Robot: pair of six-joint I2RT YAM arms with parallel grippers.
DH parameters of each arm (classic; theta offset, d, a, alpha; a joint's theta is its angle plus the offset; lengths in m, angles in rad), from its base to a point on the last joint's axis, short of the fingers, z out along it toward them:
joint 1: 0 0.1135 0.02 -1.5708
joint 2: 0 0 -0.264 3.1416
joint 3: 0.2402 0 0.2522 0
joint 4: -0.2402 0 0.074 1.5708
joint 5: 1.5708 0 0 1.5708
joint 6: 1.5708 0.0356 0 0
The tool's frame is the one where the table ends.
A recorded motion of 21 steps. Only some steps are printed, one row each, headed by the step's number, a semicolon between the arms.
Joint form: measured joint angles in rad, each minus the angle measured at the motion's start. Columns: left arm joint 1, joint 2, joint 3, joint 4, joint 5, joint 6; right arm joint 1, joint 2, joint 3, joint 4, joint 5, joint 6.
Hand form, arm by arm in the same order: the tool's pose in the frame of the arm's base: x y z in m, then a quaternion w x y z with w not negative. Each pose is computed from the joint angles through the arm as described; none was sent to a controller.
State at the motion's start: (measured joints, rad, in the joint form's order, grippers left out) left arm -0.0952 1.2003 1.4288 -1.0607 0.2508 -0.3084; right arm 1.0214 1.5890 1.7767 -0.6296 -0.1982 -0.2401
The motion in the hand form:
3: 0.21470 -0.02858 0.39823 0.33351 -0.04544 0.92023 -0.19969; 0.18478 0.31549 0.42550 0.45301 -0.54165 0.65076 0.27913
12: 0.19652 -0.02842 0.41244 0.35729 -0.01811 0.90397 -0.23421; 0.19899 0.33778 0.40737 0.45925 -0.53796 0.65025 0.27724
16: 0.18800 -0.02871 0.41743 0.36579 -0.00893 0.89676 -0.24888; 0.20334 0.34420 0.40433 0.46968 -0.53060 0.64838 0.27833
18: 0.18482 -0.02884 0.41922 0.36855 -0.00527 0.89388 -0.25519; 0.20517 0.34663 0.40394 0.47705 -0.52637 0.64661 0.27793
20: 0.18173 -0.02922 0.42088 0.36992 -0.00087 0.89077 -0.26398; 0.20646 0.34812 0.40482 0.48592 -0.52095 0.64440 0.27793
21: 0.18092 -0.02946 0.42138 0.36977 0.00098 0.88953 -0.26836; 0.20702 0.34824 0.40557 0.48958 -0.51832 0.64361 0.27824
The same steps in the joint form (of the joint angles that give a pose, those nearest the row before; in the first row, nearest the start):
3: 0.0092 -0.0187 0.0046 -0.0053 0.0347 0.0096; 0.0000 0.0386 0.0039 0.0179 -0.0042 -0.0008
12: 0.0157 -0.0770 0.0137 -0.0061 0.1145 0.0279; -0.0004 0.1122 0.0038 0.1030 0.0053 0.0004
16: 0.0160 -0.1041 0.0137 -0.0061 0.1457 0.0279; -0.0004 0.1316 0.0038 0.1465 0.0157 0.0076
18: 0.0164 -0.1141 0.0137 -0.0061 0.1594 0.0275; -0.0004 0.1385 0.0038 0.1690 0.0236 0.0095
20: 0.0164 -0.1232 0.0137 -0.0065 0.1785 0.0259; -0.0004 0.1415 0.0030 0.1923 0.0328 0.0126
21: 0.0164 -0.1255 0.0137 -0.0061 0.1881 0.0248; -0.0012 0.1415 0.0026 0.2011 0.0359 0.0145

